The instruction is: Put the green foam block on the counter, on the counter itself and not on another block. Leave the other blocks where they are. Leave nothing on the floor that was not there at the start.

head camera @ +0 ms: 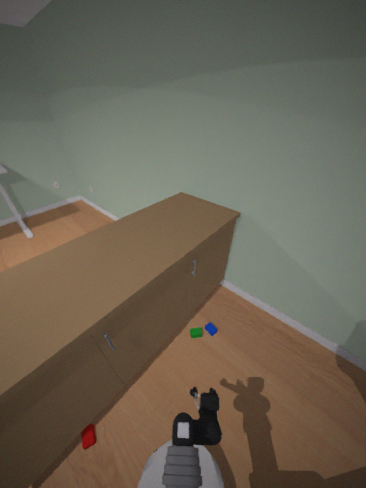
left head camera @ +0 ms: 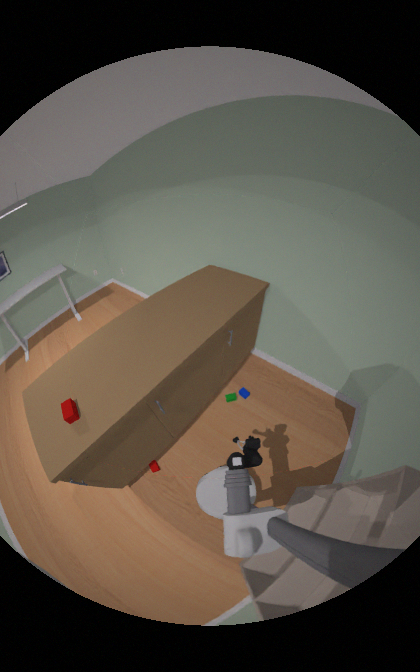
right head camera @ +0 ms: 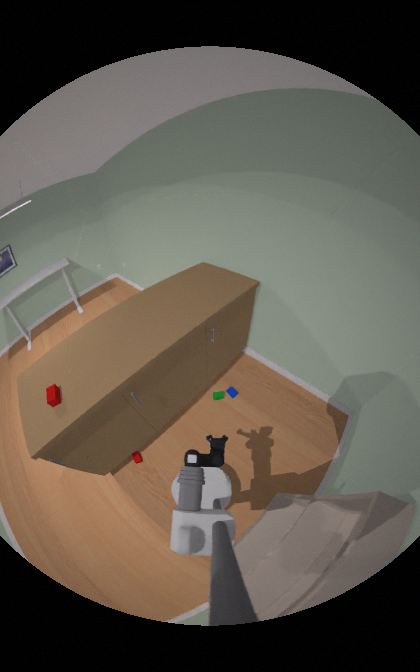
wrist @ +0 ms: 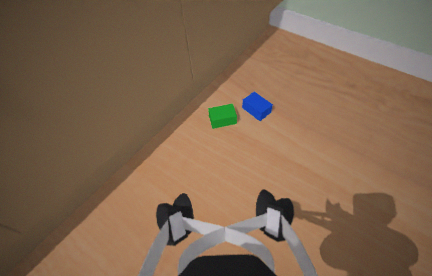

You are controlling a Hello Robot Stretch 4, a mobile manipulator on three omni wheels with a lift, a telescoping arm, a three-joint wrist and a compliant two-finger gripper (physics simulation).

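Places are measured from the robot's base along level axes (x ahead, y left, z up), in centimetres.
Pixels of known places: gripper, between the fingertips: (head camera: 202, 390) (wrist: 224, 207).
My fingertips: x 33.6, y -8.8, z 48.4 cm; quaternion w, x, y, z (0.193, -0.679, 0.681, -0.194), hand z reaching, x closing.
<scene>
Behind a point stands the place of what it marks.
The green foam block (head camera: 196, 332) @(y -9.7, x 83.7, z 1.7 cm) (left head camera: 231, 397) (right head camera: 218, 395) (wrist: 223, 116) @(y -9.8, x 82.5, z 1.7 cm) lies on the floor close to the foot of the counter (head camera: 125, 255) @(y 33.0, x 81.7, z 88.3 cm) (left head camera: 150, 345) (right head camera: 135, 330). A blue block (head camera: 211, 328) @(y -22.6, x 87.6, z 1.8 cm) (left head camera: 244, 393) (right head camera: 232, 392) (wrist: 257, 106) @(y -22.1, x 86.2, z 1.8 cm) lies just right of it, a small gap between them. My gripper (head camera: 203, 391) @(y -8.8, x 33.6, z 48.4 cm) (right head camera: 217, 438) (wrist: 224, 207) @(y -8.8, x 33.6, z 48.4 cm) is open and empty, above the floor and short of both blocks. A red block (left head camera: 70, 411) (right head camera: 53, 395) sits on the counter top near its left end. Another red block (head camera: 88, 436) @(y 54.8, x 19.3, z 1.8 cm) (left head camera: 154, 466) (right head camera: 137, 457) lies on the floor beside the counter front.
The counter's front with metal handles runs along the left of the gripper. A green wall (head camera: 300, 200) @(y -69.5, x 115.8, z 106.8 cm) with a white baseboard (wrist: 345, 41) @(y -63.0, x 119.3, z 1.7 cm) stands behind and right. A beige open-shelved unit stands at the lower right of both side head views. A white table (left head camera: 35, 287) (right head camera: 37, 281) stands far left.
</scene>
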